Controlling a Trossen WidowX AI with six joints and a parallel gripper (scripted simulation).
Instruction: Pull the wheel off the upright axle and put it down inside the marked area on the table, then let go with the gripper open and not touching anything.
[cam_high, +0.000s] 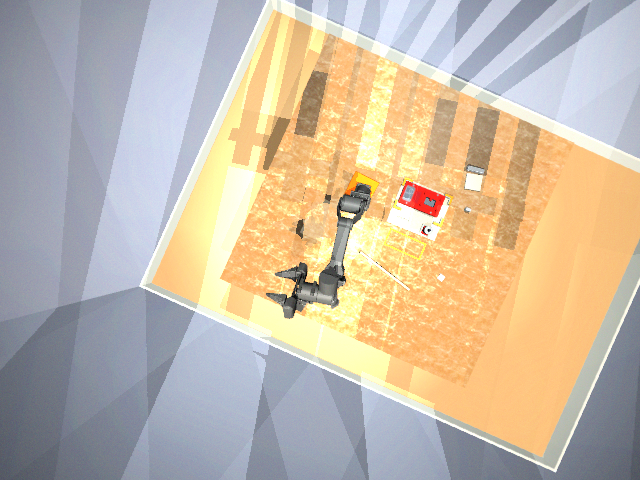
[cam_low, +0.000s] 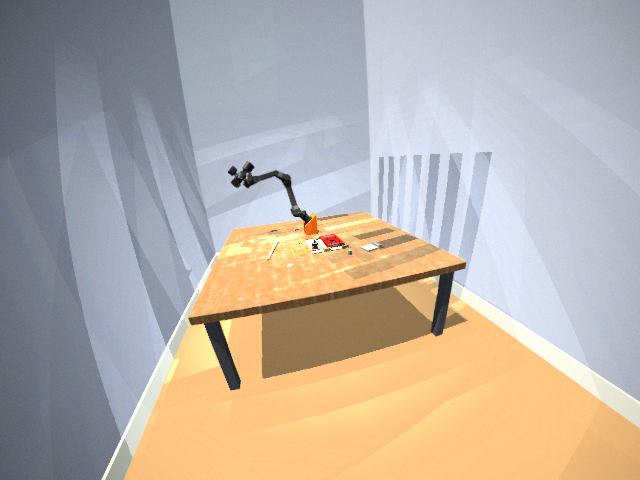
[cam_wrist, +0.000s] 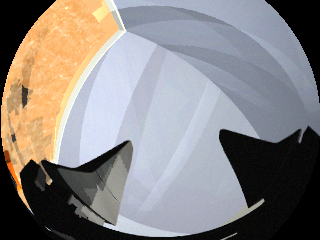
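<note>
The dark wheel is 58 cm ahead of my gripper tip, 42 cm below it and 37 cm to the left of it. Round my gripper tip: thin white stick (45 cm below, 45 cm ahead, 13 cm to the left); then tiny white piece (75 cm ahead, 53 cm to the left, 45 cm below).
</note>
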